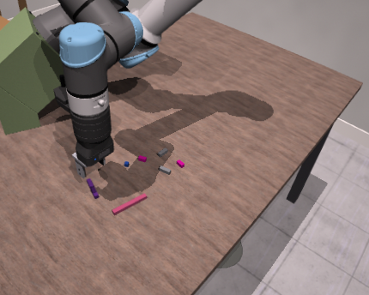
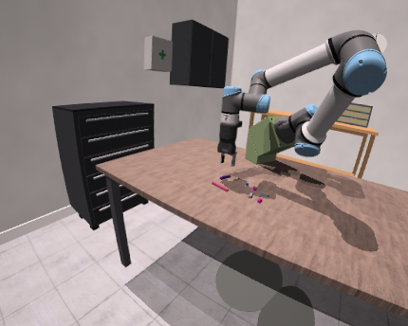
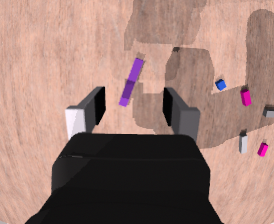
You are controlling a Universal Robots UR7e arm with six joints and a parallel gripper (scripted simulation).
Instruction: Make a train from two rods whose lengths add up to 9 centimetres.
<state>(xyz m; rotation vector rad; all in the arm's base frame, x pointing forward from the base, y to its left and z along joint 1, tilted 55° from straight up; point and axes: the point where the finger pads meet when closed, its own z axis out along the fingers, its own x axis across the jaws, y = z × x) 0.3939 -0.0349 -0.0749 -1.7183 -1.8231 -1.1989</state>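
Now: hand 10 mm to the left of the purple rod and 90 mm above it. The rest, counted from my hand: blue rod (30 mm behind, 110 mm to the left, 90 mm below); then pink rod (90 mm ahead, 40 mm to the left, 90 mm below).
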